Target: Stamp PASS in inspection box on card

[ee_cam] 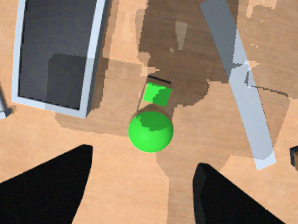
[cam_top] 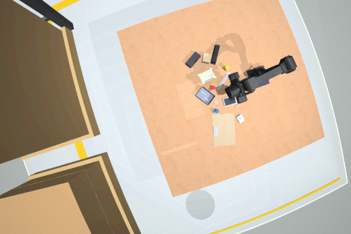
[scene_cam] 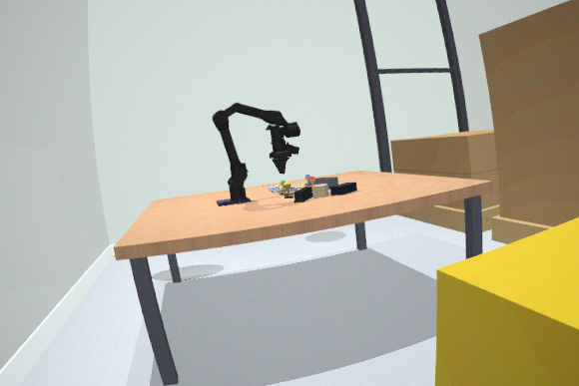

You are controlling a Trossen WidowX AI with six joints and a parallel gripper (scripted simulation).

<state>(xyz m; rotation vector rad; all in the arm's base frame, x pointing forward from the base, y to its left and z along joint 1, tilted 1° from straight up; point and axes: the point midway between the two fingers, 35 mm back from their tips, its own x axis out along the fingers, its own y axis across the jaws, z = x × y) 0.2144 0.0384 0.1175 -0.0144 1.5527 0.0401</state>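
The dark ink pad is 9 cm below my gripper tip, 7 cm to the left of it and 3 cm ahead of it. The rest, counted from my gripper tip: red-topped stamp: 12 cm ahead, 7 cm below, 5 cm to the right; then grey bar: 9 cm below, 7 cm to the right, 2 cm ahead; then white card: 14 cm to the right, 12 cm ahead, 9 cm below.
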